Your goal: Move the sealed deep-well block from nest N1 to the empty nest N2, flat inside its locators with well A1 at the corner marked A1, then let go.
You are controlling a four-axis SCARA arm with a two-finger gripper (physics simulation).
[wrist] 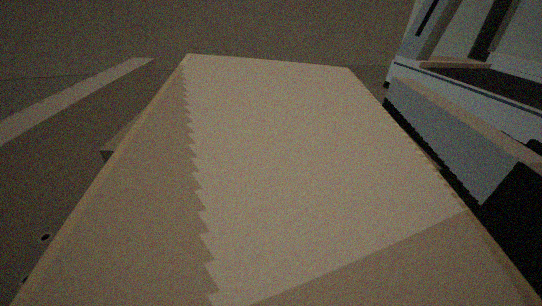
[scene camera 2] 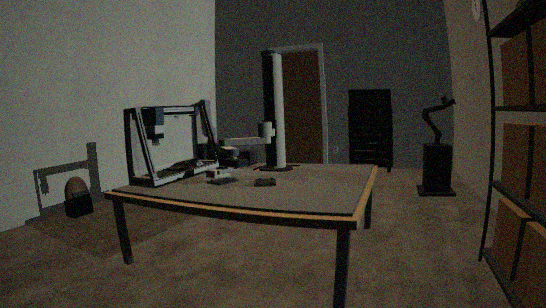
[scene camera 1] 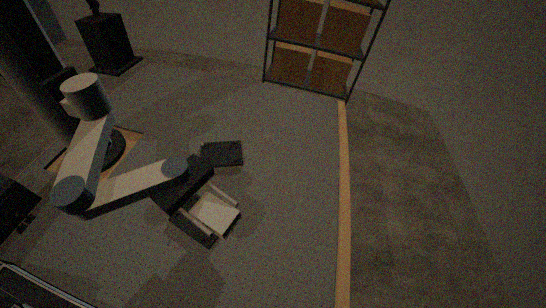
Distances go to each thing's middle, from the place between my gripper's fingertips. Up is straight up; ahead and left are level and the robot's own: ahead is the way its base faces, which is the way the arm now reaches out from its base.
I see my gripper 30 mm past the deep-well block (scene camera 1: pixel 222 218), 10 mm to the right of it and 20 mm above it.
